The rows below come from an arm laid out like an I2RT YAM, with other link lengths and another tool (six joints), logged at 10 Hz.
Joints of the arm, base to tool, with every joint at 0 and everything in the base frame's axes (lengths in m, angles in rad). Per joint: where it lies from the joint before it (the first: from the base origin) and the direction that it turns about. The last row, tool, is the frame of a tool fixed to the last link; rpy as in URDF.
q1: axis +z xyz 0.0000 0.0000 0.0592
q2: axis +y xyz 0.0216 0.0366 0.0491
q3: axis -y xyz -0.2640 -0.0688 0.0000
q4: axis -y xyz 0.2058 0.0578 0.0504
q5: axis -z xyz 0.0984 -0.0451 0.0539
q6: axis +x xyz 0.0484 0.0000 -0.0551
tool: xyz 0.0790 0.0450 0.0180 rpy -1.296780 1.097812 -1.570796
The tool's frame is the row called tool.
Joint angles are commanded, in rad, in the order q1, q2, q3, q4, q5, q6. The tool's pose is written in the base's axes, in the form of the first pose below.
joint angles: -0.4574 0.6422 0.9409 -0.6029 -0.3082 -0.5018
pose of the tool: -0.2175 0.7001 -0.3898 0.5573 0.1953 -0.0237 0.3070
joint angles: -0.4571 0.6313 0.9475 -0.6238 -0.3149 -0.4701
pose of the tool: -0.2070 0.7063 -0.3789 0.5610 0.1921 -0.0211 0.3088
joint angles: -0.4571 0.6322 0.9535 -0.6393 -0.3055 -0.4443
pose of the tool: -0.1951 0.7150 -0.3734 0.5580 0.1917 -0.0219 0.3088
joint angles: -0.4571 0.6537 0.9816 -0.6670 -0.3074 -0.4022
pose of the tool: -0.1797 0.7288 -0.3574 0.5558 0.1933 -0.0224 0.3125
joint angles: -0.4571 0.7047 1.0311 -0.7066 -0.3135 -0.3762
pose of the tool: -0.1721 0.7458 -0.3390 0.5471 0.1986 -0.0243 0.3162
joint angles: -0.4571 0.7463 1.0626 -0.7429 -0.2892 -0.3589
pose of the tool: -0.1610 0.7646 -0.3326 0.5280 0.2036 -0.0296 0.3138
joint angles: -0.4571 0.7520 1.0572 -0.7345 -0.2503 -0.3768
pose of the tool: -0.1600 0.7651 -0.3502 0.5162 0.2058 -0.0354 0.3103
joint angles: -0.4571 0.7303 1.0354 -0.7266 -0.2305 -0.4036
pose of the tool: -0.1664 0.7598 -0.3653 0.5115 0.2027 -0.0364 0.3057
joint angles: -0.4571 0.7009 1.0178 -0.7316 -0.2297 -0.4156
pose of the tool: -0.1709 0.7559 -0.3699 0.5124 0.1973 -0.0339 0.3027
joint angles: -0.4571 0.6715 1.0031 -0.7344 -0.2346 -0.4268
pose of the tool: -0.1760 0.7502 -0.3736 0.5165 0.1921 -0.0307 0.3013
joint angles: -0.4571 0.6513 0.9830 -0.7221 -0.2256 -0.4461
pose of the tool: -0.1812 0.7438 -0.3841 0.5161 0.1899 -0.0308 0.2984
